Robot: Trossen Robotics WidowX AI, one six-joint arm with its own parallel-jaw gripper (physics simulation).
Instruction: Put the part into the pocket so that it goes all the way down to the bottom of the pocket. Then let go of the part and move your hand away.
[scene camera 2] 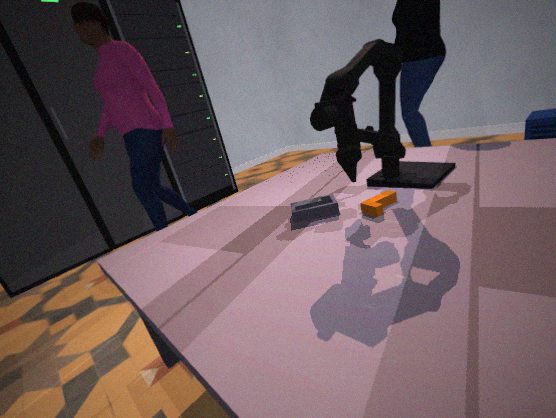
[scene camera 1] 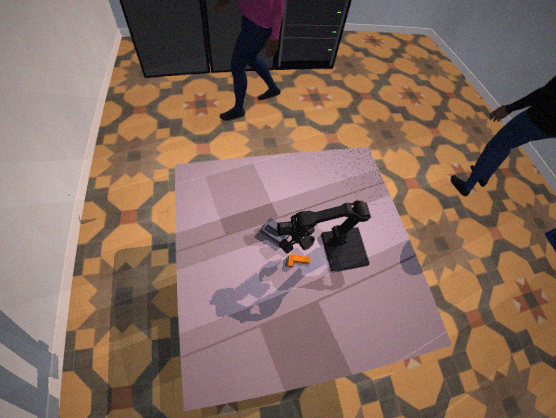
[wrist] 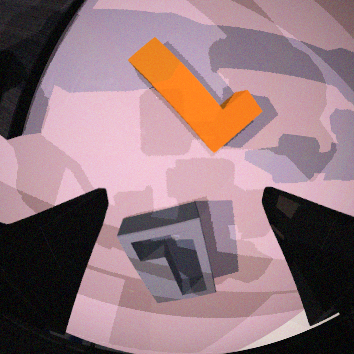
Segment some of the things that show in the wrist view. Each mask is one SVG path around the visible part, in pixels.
My gripper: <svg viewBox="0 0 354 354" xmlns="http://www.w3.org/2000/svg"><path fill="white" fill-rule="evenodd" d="M104 187L95 188L7 224L0 222L0 354L129 354L81 344L43 330L43 328L46 328L61 335L65 333L81 279L107 210L108 198ZM265 186L261 203L297 287L309 326L337 312L339 314L293 336L253 348L220 354L354 354L354 216L278 188Z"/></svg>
An orange L-shaped part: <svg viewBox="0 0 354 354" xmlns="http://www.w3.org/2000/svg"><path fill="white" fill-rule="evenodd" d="M127 59L167 100L213 152L262 111L248 90L236 91L218 105L193 74L156 37L150 39Z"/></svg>
